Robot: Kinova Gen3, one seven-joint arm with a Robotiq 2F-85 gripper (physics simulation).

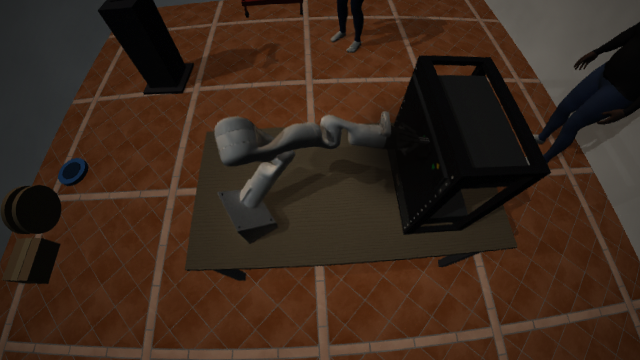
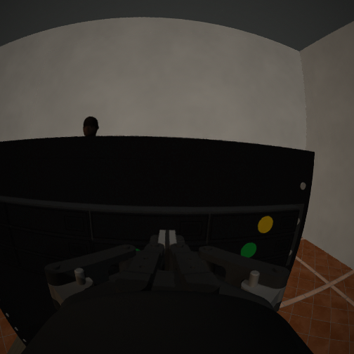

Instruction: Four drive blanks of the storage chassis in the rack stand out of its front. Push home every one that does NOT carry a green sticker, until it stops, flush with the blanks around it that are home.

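Places are measured from the arm's base along level axes (x back, y right, z up), in millimetres.
Pixels of known places: gripper, fingertip midpoint: (image 1: 428, 141); arm's base, link origin: (image 1: 249, 200).
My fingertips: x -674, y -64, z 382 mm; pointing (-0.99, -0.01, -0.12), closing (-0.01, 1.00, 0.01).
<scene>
Ahead of a thing's pixels: the offset from my fingertips to its top centre. Level surfaces: height alone.
The storage chassis (image 2: 150, 209) sits in the black rack {dx -153, dy -83, dz +91 mm} (image 1: 505, 112) (image 2: 150, 170), its dark front facing the arm. A yellow sticker {dx -10, dy +100, dz +20 mm} (image 2: 265, 224) (image 1: 438, 166) is on a blank in the upper row at the right. A green sticker {dx -9, dy +85, dz -9 mm} (image 2: 248, 250) (image 1: 433, 166) is on a blank just below it. A second green sticker (image 2: 137, 250) shows partly behind the left finger linkage. My gripper (image 2: 166, 239) is shut and empty, its tips in front of the middle column of blanks; whether they touch is unclear. Blank edges are too dark to tell which stand out; the gripper hides the lower middle.
The rack stands on the right part of the wooden table {dz -493 mm} (image 1: 320, 235); the arm's base plate (image 1: 247, 212) is at the left. A person (image 1: 575, 95) stands behind the rack, another person (image 1: 357, 25) at the back. A black tower (image 1: 147, 45) stands on the floor at the back left.
</scene>
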